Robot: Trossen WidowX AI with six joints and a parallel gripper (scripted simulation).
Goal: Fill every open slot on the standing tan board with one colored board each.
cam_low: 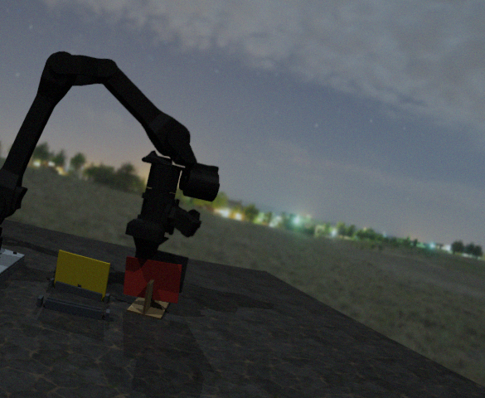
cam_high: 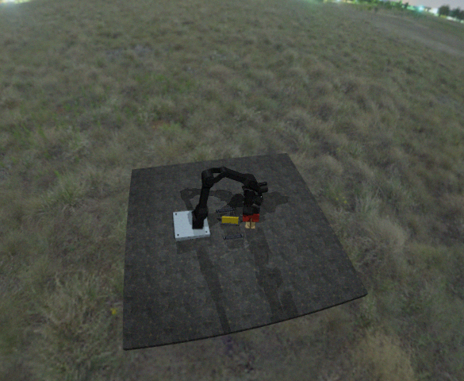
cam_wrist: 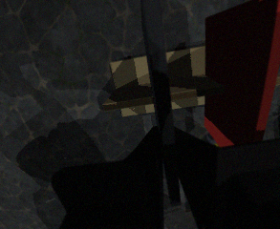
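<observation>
The tan board is 2 cm ahead of my gripper tip, 3 cm to the right of it and 3 cm below it. The rest, counted from my gripper tip: dark board 3 cm ahead; red board 2 cm ahead, 5 cm to the right, 1 cm below; yellow board 11 cm behind, 6 cm to the right, 3 cm below.
</observation>
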